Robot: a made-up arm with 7 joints.
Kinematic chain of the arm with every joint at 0, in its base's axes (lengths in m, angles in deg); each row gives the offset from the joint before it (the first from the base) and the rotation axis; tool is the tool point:
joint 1: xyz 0 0 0.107 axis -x
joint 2: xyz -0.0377 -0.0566 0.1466 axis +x
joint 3: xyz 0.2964 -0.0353 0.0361 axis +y
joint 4: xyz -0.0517 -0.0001 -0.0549 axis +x
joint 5: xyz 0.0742 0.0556 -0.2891 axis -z
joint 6: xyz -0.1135 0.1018 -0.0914 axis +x
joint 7: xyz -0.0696 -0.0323 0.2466 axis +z
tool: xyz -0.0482 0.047 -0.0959
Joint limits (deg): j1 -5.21..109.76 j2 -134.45..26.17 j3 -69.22..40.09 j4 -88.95..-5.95 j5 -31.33..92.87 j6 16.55..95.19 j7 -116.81..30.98
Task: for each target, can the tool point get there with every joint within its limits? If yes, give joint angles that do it. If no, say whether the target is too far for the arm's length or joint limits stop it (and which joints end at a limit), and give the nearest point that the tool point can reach.
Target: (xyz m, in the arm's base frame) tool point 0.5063 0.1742 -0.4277
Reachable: no: joint limits stop it (at a limit: joint 2, joint 4, joint 5, joint 6, joint 7) | nearest point 0.4450 0.1112 -0.2343 | short by 0.212 m
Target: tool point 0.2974 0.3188 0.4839
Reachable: yes | joints 51.54 -118.72 -57.45 -81.51 -0.76 47.26 -32.57
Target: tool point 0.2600 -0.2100 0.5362
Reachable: yes | joints 10.78 -96.34 -22.16 -57.25 10.26 43.97 -92.05
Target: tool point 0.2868 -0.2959 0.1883
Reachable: yes | joints 63.73 -9.13 -26.19 -42.64 41.04 56.57 2.70
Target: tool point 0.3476 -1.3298 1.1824
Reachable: no: too far | nearest point 0.2921 -0.5124 0.5762 | short by 1.019 m
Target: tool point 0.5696 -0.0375 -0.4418
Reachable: no: joint limits stop it (at a limit: joint 1, joint 2, joint 5, joint 6, joint 7) | nearest point 0.4864 -0.0536 -0.2506 | short by 0.209 m
